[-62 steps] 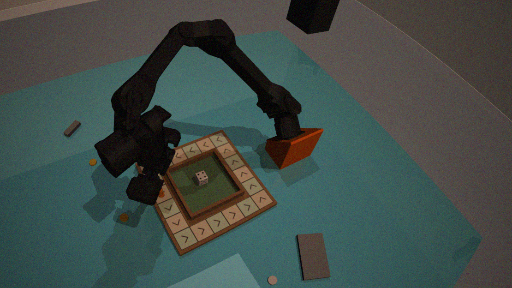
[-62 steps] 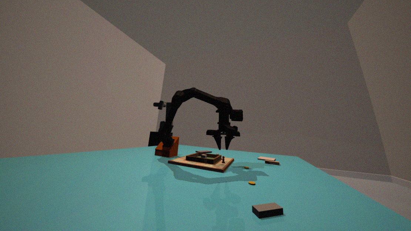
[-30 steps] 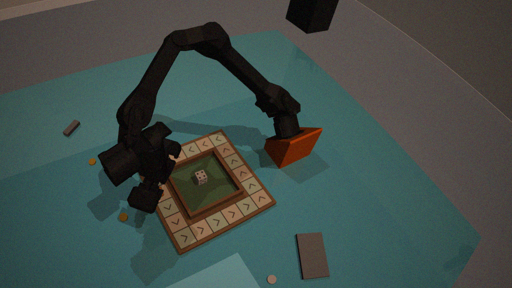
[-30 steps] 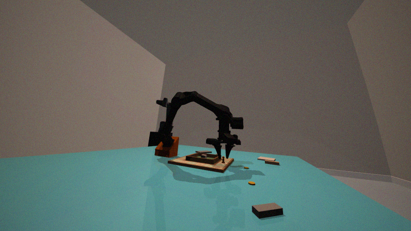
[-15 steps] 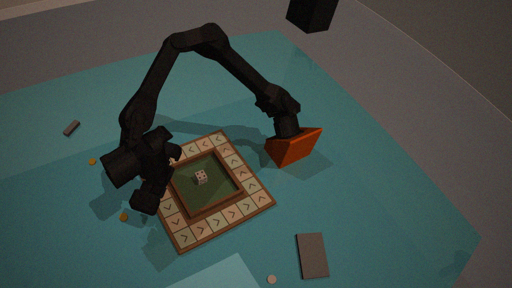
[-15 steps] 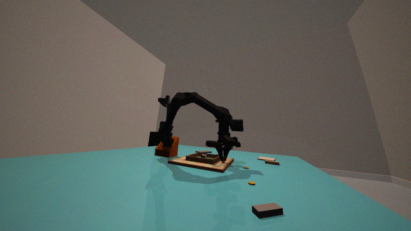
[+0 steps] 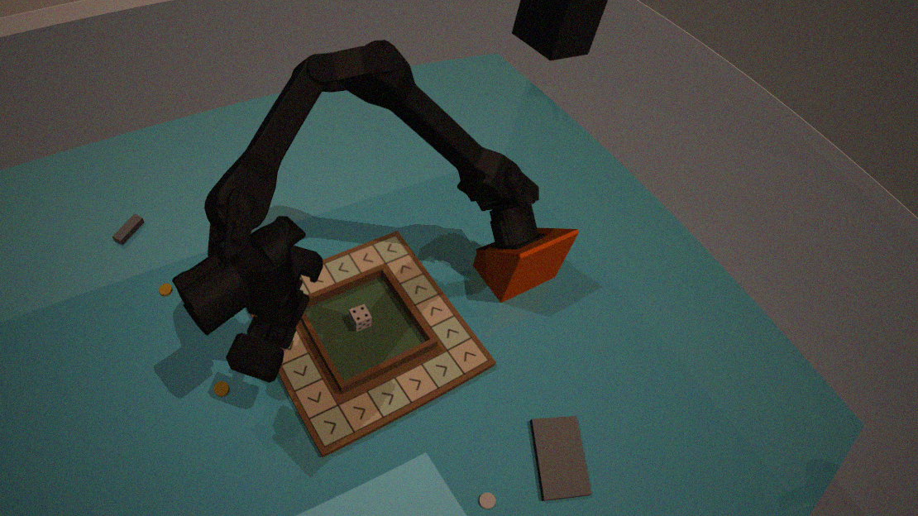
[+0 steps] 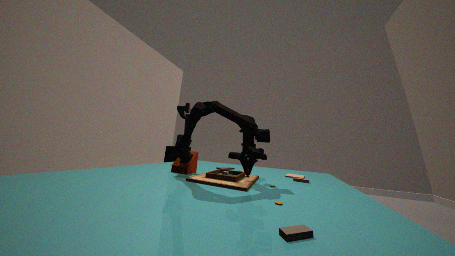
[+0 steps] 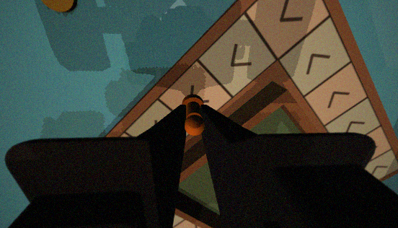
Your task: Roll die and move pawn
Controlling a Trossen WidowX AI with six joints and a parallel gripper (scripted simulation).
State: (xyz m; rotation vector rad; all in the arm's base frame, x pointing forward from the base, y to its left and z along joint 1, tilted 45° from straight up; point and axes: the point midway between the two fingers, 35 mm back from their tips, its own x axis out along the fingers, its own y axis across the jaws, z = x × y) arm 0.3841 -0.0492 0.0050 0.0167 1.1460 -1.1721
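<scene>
Now: gripper tip 120 mm past the white die, 10 mm to the right of it and 10 mm above it. Also, from my gripper tip: orange pawn (10 mm above); then green dice tray (120 mm behind, 30 mm below, 20 mm to the left); then white disc (330 mm to the left, 120 mm behind, 40 mm below).
</scene>
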